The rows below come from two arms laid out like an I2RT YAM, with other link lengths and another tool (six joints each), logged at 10 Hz.
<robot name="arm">
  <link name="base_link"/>
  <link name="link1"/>
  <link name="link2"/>
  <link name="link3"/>
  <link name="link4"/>
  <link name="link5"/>
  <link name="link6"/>
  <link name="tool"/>
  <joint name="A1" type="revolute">
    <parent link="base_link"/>
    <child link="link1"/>
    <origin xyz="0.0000 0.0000 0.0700" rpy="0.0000 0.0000 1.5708"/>
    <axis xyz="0 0 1"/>
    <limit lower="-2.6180" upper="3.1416"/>
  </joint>
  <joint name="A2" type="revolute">
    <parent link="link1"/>
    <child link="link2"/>
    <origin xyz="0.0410 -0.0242 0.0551" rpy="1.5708 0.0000 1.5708"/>
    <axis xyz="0 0 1"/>
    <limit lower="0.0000" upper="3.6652"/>
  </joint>
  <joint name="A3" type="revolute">
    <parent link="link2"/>
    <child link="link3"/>
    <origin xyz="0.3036 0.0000 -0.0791" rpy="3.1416 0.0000 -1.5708"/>
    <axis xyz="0 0 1"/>
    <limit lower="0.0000" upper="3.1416"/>
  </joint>
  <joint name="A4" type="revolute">
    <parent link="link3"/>
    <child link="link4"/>
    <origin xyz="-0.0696 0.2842 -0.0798" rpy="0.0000 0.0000 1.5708"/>
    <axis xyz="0 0 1"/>
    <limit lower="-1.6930" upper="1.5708"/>
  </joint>
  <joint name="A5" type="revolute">
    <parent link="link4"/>
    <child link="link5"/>
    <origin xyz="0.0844 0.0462 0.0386" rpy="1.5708 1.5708 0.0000"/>
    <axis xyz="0 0 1"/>
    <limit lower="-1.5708" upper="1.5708"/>
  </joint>
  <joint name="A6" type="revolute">
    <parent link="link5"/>
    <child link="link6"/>
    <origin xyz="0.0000 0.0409 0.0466" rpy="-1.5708 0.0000 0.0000"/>
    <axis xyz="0 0 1"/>
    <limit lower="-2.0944" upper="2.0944"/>
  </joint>
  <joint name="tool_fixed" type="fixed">
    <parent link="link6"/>
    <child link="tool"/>
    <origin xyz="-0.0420 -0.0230 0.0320" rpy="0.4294 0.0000 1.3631"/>
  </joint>
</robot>
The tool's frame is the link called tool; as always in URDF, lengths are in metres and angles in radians.
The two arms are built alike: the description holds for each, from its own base.
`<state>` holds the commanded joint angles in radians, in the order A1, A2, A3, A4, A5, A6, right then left.
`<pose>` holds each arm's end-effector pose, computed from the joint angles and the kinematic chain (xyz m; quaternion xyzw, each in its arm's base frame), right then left.
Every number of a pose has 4 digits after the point. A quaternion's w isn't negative.
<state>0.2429 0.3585 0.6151 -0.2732 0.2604 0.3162 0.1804 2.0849 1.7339 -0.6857 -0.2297 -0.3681</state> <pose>0.1501 -0.0116 0.3333 -0.6886 -0.1069 -0.6939 0.1813 0.5390 0.0714 0.2106 -0.8470 -0.4325 -0.1910 0.2429</pose>
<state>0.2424 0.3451 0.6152 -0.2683 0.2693 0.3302 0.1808 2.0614 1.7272 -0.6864 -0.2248 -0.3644</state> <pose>0.1473 -0.0124 0.3352 -0.6811 -0.0989 -0.7019 0.1833 0.5355 0.0706 0.2203 -0.8466 -0.4321 -0.1983 0.2393</pose>
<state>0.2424 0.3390 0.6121 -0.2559 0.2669 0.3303 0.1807 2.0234 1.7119 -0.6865 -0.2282 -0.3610</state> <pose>0.1468 -0.0124 0.3365 -0.6754 -0.0998 -0.7070 0.1847 0.5290 0.0696 0.2338 -0.8437 -0.4332 -0.2090 0.2383</pose>
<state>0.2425 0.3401 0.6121 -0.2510 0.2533 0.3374 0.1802 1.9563 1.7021 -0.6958 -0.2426 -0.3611</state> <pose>0.1477 -0.0110 0.3369 -0.6726 -0.1021 -0.7074 0.1920 0.5182 0.0686 0.2627 -0.8347 -0.4396 -0.2314 0.2378</pose>
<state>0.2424 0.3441 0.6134 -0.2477 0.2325 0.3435 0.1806 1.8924 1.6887 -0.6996 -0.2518 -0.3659</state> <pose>0.1491 -0.0091 0.3372 -0.6707 -0.1071 -0.7059 0.2013 0.5066 0.0674 0.2885 -0.8254 -0.4474 -0.2524 0.2341</pose>
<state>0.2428 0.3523 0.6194 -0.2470 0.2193 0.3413 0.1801 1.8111 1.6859 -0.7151 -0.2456 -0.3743</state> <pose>0.1506 -0.0079 0.3389 -0.6707 -0.1125 -0.7039 0.2052 0.4901 0.0636 0.3251 -0.8160 -0.4554 -0.2796 0.2203</pose>
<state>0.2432 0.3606 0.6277 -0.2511 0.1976 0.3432 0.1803 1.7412 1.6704 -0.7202 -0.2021 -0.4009</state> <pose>0.1520 -0.0060 0.3406 -0.6707 -0.1193 -0.7003 0.2133 0.4742 0.0570 0.3524 -0.8134 -0.4631 -0.2975 0.1884</pose>
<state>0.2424 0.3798 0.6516 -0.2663 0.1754 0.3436 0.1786 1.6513 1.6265 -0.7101 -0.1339 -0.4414</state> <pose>0.1536 -0.0042 0.3456 -0.6732 -0.1262 -0.6944 0.2206 0.4521 0.0465 0.3785 -0.8125 -0.4695 -0.3153 0.1414</pose>
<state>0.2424 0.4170 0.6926 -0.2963 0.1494 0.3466 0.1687 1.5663 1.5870 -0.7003 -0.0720 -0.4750</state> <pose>0.1571 -0.0014 0.3529 -0.6807 -0.1332 -0.6826 0.2302 0.4299 0.0333 0.4020 -0.8128 -0.4682 -0.3327 0.0973</pose>
